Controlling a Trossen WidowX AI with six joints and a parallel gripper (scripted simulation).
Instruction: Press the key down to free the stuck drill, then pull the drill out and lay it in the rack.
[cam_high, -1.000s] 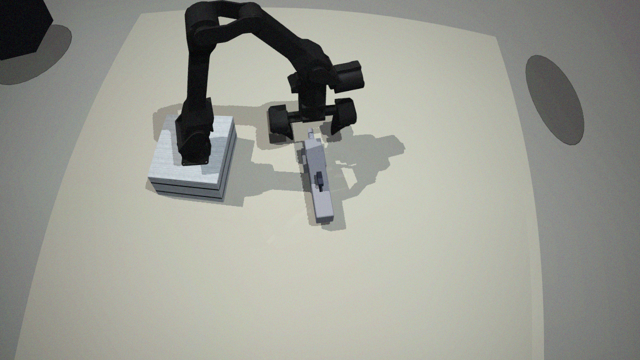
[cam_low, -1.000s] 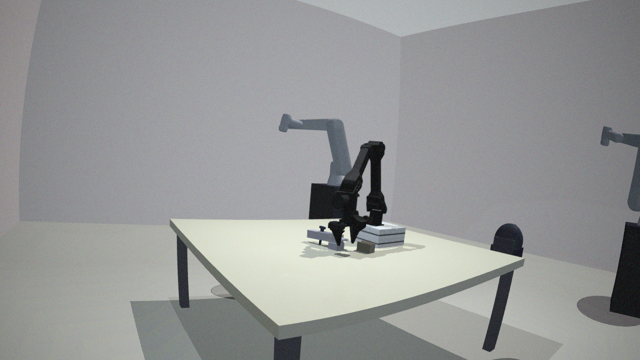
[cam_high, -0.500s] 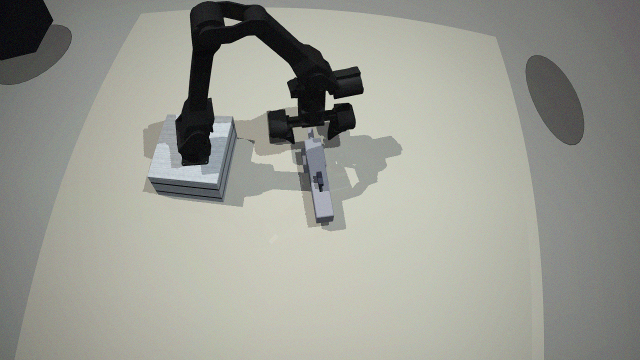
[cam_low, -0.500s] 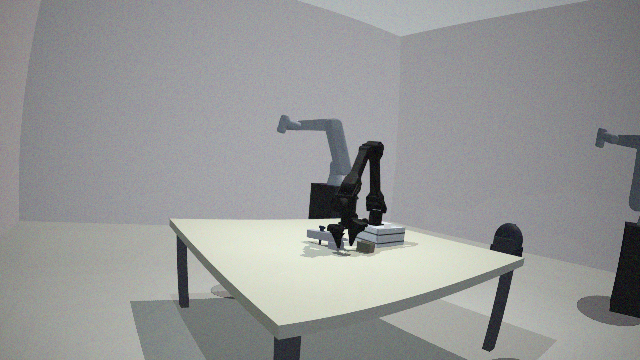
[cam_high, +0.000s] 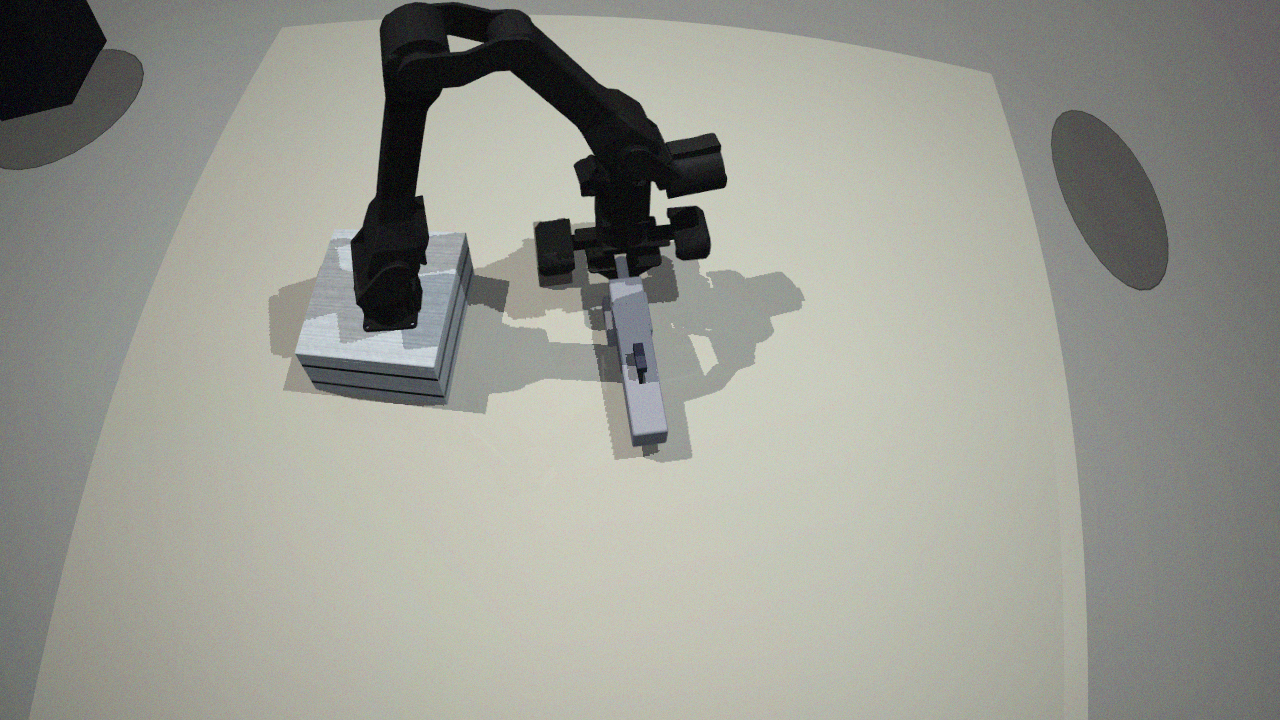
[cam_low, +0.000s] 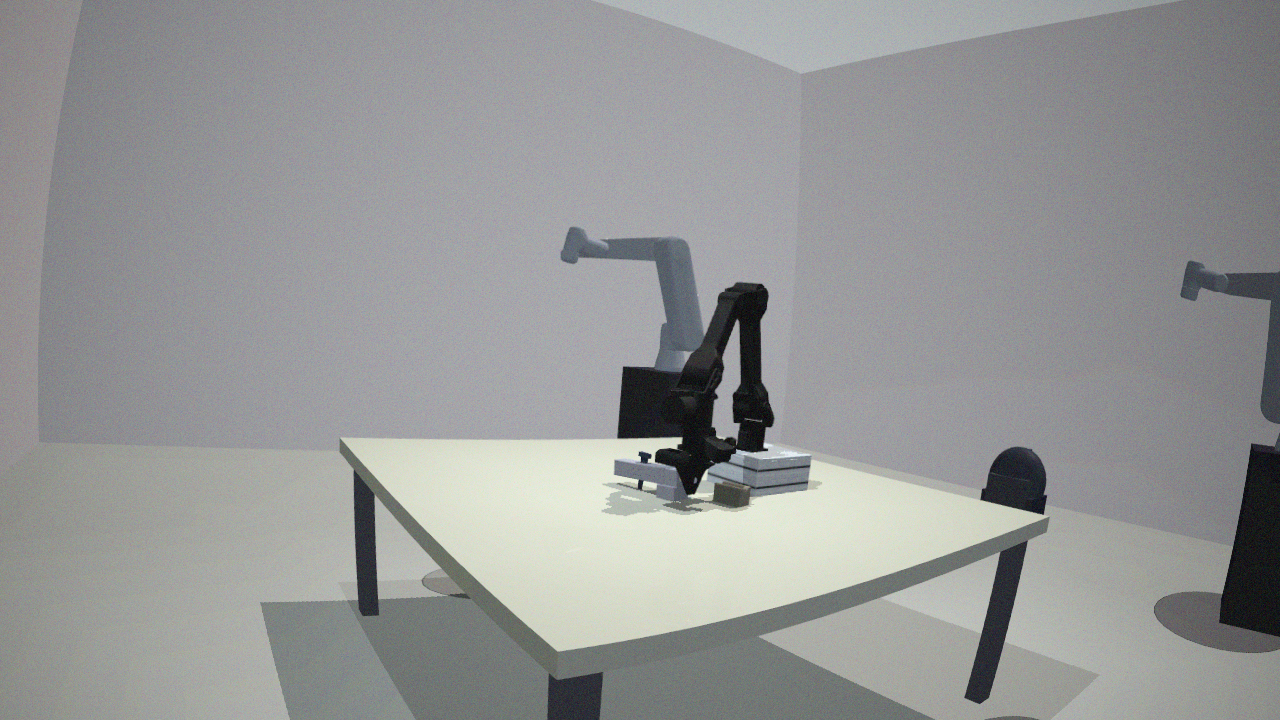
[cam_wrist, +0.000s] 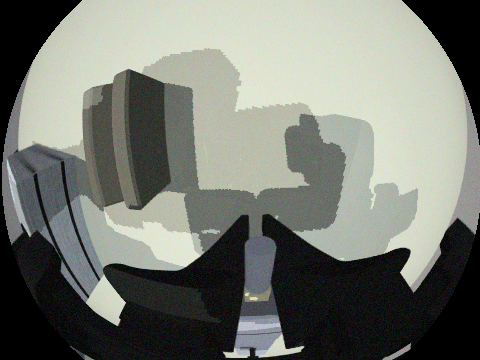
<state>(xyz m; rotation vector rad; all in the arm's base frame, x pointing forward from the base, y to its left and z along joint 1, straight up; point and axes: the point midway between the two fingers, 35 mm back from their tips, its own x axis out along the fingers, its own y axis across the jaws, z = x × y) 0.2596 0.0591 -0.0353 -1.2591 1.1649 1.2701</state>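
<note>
The drill is 5 cm to the right of my gripper tip and 3 cm above it. From my gripper tip the other things lie so: block (11 cm to the right, 2 cm above, 1 cm ahead); then dark key (14 cm to the right, 3 cm above, 1 cm ahead); then v-grooved rack (8 cm behind, 5 cm to the left).
</note>
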